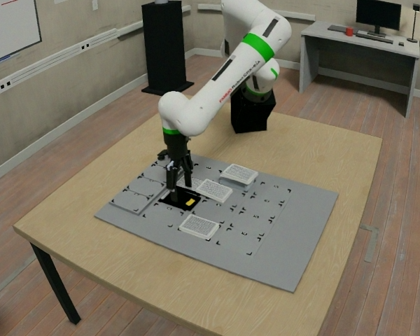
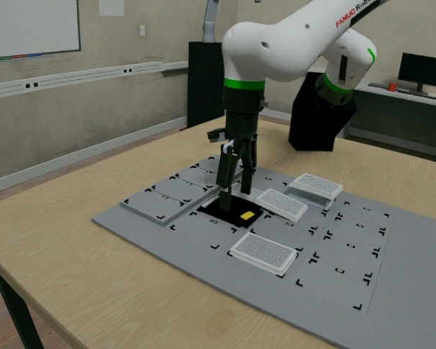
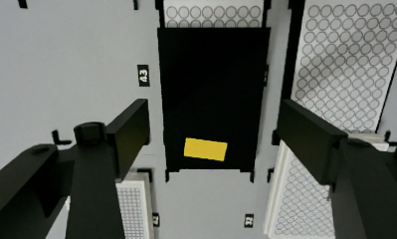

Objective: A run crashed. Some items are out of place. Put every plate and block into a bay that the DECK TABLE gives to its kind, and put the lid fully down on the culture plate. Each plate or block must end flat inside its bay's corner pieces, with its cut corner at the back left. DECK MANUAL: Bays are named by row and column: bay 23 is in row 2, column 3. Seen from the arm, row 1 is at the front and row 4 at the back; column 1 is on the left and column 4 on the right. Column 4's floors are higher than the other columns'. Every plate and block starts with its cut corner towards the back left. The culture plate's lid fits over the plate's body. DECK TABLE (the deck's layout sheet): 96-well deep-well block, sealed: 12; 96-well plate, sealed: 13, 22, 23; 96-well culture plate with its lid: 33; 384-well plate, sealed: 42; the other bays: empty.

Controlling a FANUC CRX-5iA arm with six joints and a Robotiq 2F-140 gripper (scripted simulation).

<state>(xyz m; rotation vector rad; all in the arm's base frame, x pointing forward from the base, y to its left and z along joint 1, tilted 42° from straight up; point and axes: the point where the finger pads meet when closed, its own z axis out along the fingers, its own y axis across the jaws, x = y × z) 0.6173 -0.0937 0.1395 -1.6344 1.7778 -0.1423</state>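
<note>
The lid is 5 cm below my hand. The rest, counted from my hand: 384-well plate (15 cm to the left, 10 cm ahead, 6 cm below); bay label 43 (7 cm below, 6 cm ahead, 2 cm to the right); 96-well plate (11 cm behind, 6 cm below, 3 cm to the right).
</note>
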